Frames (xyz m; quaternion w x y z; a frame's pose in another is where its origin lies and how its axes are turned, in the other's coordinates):
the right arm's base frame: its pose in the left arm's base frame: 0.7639 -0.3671 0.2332 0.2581 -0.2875 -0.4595 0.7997
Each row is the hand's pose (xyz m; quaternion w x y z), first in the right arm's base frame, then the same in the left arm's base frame.
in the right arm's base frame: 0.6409 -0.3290 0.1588 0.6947 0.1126 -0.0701 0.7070
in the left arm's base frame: 0.2525 0.1199 0.4466 0.3859 0.4395 0.0440 -0.8099
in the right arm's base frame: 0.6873 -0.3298 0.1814 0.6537 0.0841 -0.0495 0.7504
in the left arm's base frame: 0.2044 0.1384 0.4463 0.4300 0.4715 0.0302 -0.7694
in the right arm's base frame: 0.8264 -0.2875 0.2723 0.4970 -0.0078 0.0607 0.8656
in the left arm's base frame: 0.0371 0.1605 0.4155 0.5383 0.5912 -0.0299 -0.5998
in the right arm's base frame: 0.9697 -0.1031 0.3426 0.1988 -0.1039 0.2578 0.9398
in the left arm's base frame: -0.1398 0.1343 0.2497 0.6117 0.7220 -0.1623 -0.2797
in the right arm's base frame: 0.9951 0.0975 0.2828 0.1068 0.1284 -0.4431 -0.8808
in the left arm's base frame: -0.1457 0.0974 0.0421 0.5653 0.7615 -0.3140 0.0445
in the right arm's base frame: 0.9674 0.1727 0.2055 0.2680 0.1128 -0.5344 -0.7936
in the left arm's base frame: -0.0836 0.0906 -0.0500 0.4907 0.7441 -0.3991 0.2150
